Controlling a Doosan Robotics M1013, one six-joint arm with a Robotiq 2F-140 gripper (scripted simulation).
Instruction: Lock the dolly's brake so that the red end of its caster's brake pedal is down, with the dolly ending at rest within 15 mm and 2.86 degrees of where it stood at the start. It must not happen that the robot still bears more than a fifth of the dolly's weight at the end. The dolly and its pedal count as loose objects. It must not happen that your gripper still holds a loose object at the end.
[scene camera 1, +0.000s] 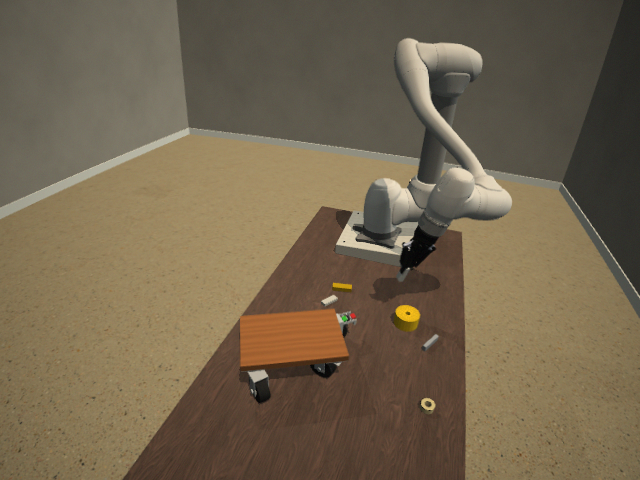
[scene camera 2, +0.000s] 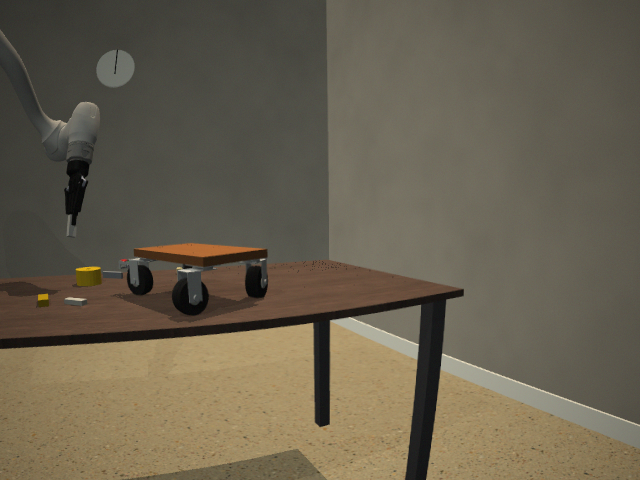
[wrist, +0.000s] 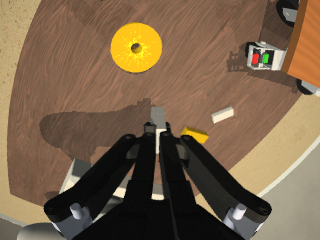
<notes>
I see my gripper (scene camera 2: 71, 236) and a yellow cylinder (wrist: 139, 59).
My gripper is seen too in the wrist view (wrist: 157, 116).
</notes>
